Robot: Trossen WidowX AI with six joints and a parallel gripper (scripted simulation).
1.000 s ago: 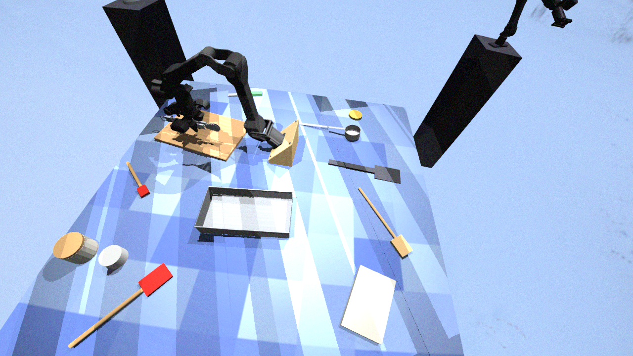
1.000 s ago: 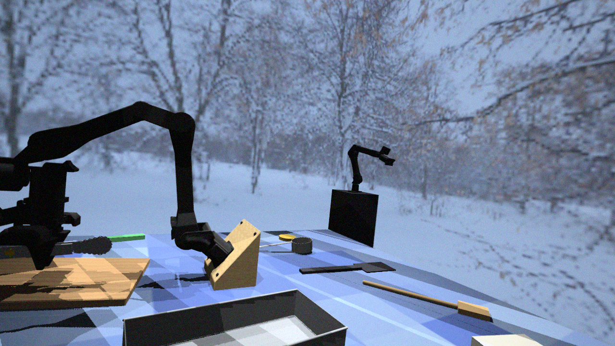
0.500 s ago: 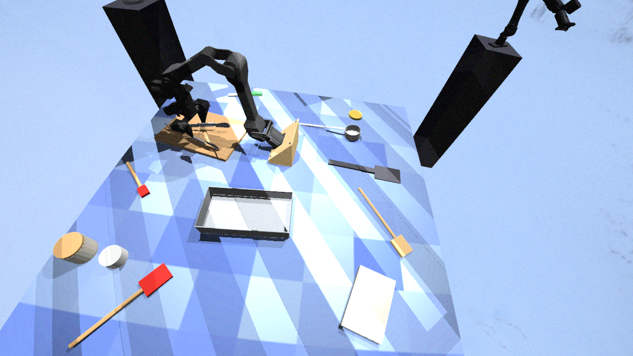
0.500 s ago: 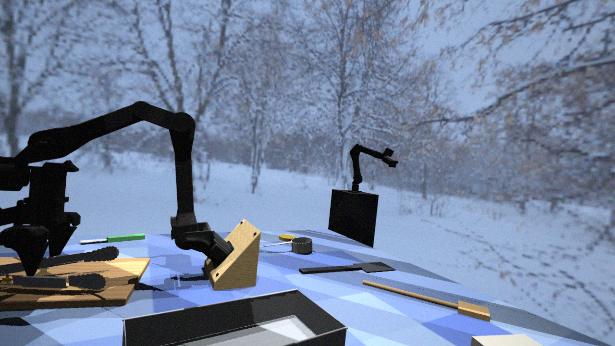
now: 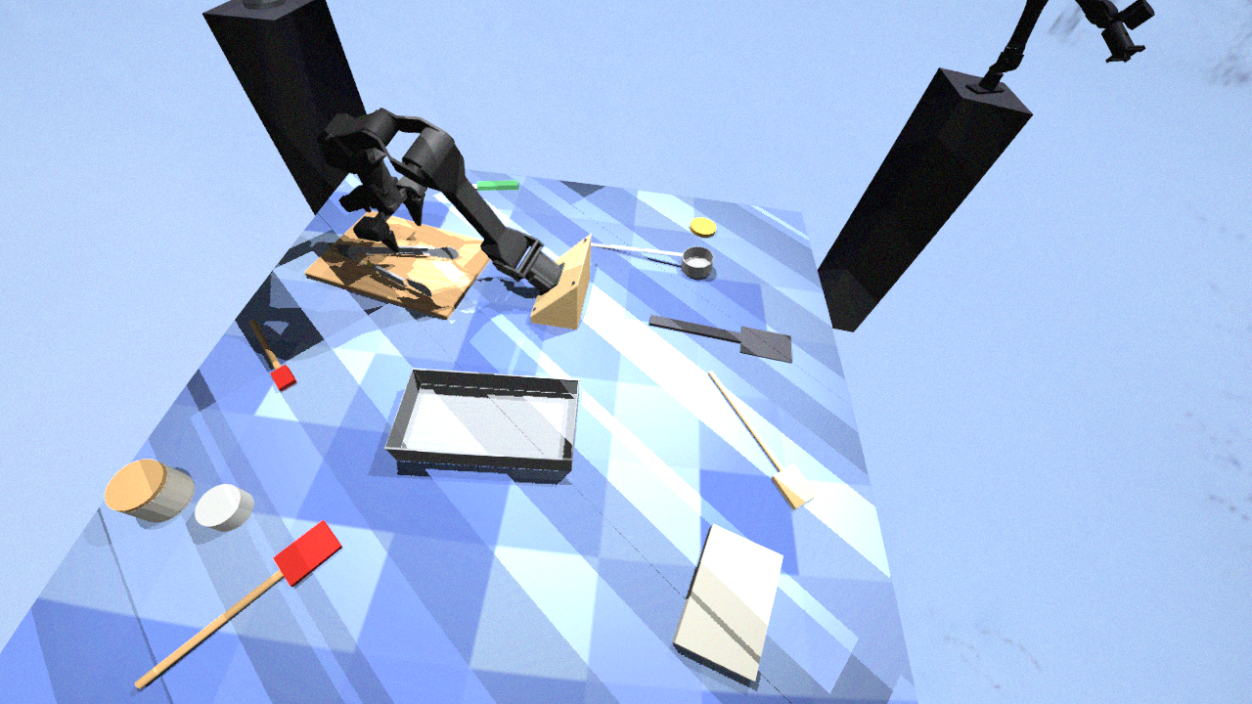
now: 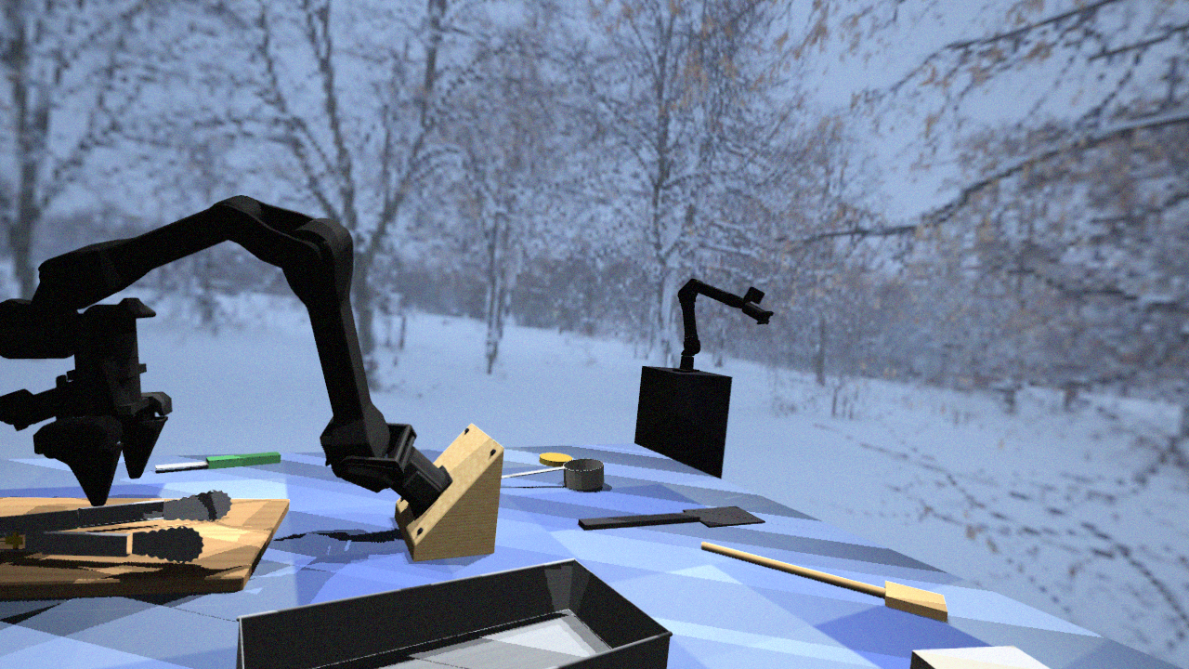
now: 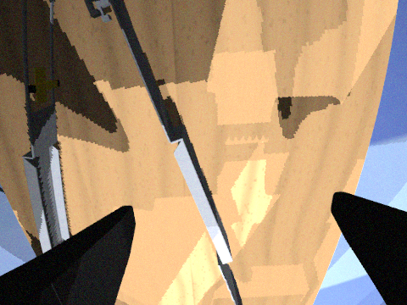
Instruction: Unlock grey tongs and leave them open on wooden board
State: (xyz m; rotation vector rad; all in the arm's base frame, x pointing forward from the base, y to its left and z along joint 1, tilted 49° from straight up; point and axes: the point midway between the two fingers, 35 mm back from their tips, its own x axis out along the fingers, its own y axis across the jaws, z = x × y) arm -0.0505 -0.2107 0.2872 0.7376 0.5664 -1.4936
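Right now my gripper tip is 20 mm short of the wooden board, 10 mm to the left of it and 50 mm above it. Round my gripper tip: red spatula (700 mm ahead, 80 mm to the left, 50 mm below); then yellow lock piece (80 mm ahead, 60 mm to the right, 20 mm below); then roasting tin (380 mm ahead, 320 mm to the left, 30 mm below).
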